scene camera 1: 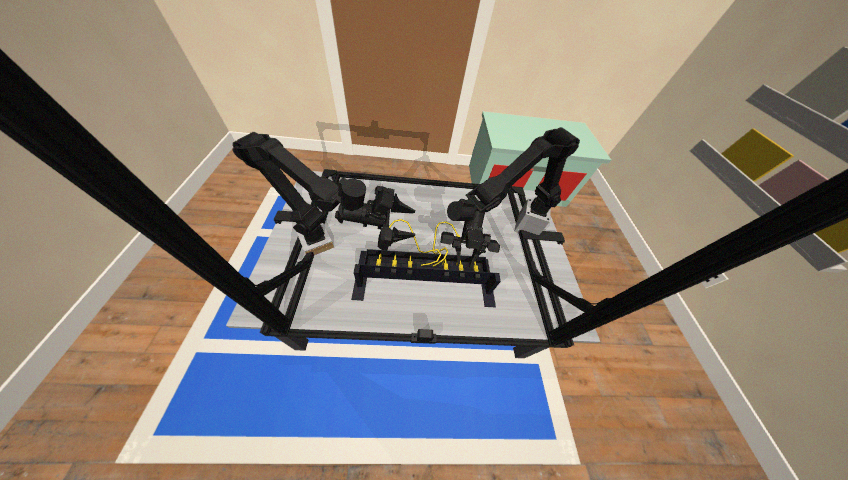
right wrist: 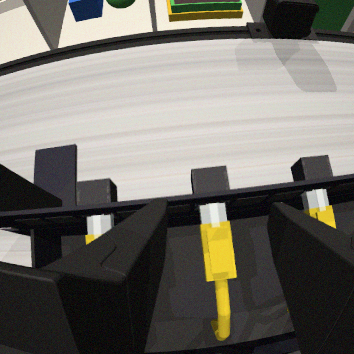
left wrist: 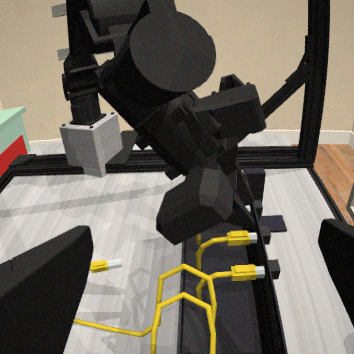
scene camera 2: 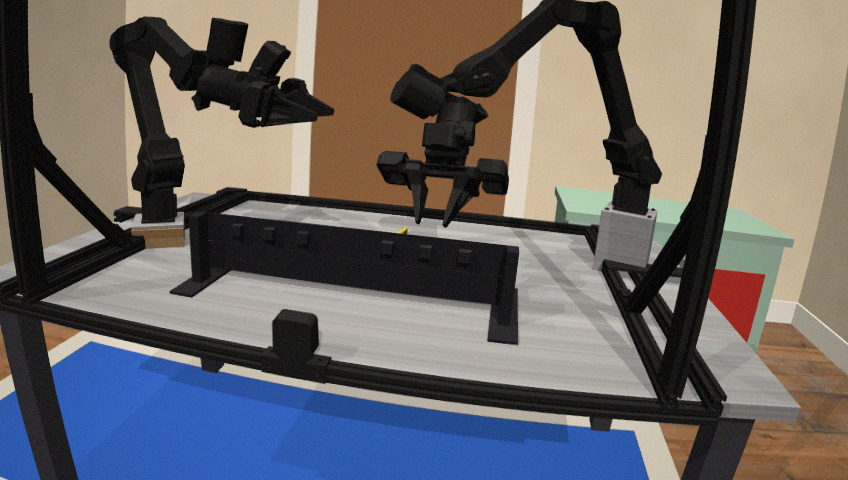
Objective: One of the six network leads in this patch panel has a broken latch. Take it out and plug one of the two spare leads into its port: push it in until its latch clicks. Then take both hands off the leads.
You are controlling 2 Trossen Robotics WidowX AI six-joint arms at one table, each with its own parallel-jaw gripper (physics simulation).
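Where they show: left gripper, fingertip midpoint: point(scene camera 1: 415, 223) point(left wrist: 209, 236) point(scene camera 2: 325, 114); right gripper, fingertip midpoint: point(scene camera 1: 464, 266) point(right wrist: 219, 212) point(left wrist: 250, 213) point(scene camera 2: 430, 224); left arm's base, origin of the base link: point(scene camera 1: 314, 236) point(scene camera 2: 158, 218); right arm's base, origin of the base link: point(scene camera 1: 538, 209) point(left wrist: 87, 119) point(scene camera 2: 630, 209).
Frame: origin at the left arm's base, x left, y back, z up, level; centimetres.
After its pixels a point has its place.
Note:
The dark patch panel point(scene camera 1: 427, 274) {x -35.5, y -28.0, z 2.9 cm} point(scene camera 2: 357, 285) {x -36.4, y -29.8, z -2.0 cm} stands on the table, with yellow leads in ports in two groups of three. My right gripper point(scene camera 1: 466, 259) {x -40.7, y -38.7, z 7.9 cm} point(scene camera 2: 432, 224) {x -40.7, y -38.7, z 7.9 cm} point(right wrist: 219, 212) {x -40.7, y -38.7, z 7.9 cm} is partly open, its fingers either side of the middle lead point(right wrist: 219, 250) {x -39.6, y -39.2, z 5.1 cm} point(left wrist: 239, 237) {x -39.5, y -38.8, z 4.8 cm} of the right-hand group, with gaps to both sides. Its neighbours point(right wrist: 324, 218) {x -37.3, y -34.4, z 5.1 cm} point(right wrist: 92, 239) {x -43.4, y -43.3, z 5.1 cm} lie outside the fingers. Which latch is broken I cannot tell. My left gripper point(scene camera 1: 412, 222) {x -26.6, y -26.8, z 21.6 cm} point(scene camera 2: 324, 111) {x -26.6, y -26.8, z 21.6 cm} point(left wrist: 209, 236) {x -26.6, y -26.8, z 21.6 cm} is wide open and empty, above the table behind the panel. A spare lead's plug point(left wrist: 99, 266) {x -24.4, y -51.2, z -3.5 cm} shows beside its left-hand finger.
Yellow cables point(scene camera 1: 443, 224) {x -14.4, y -50.6, z -3.9 cm} point(left wrist: 184, 267) {x -31.7, y -38.4, z 5.0 cm} loop up behind the panel between the grippers. A black frame point(scene camera 2: 416, 389) {x -59.4, y -29.6, z -5.7 cm} surrounds the table. A small black camera block point(scene camera 1: 424, 336) {x -52.0, y -16.8, z 0.9 cm} point(scene camera 2: 295, 334) {x -52.7, y -17.4, z -0.6 cm} sits on its front rail. A green cabinet point(scene camera 1: 535, 133) stands behind the right arm.

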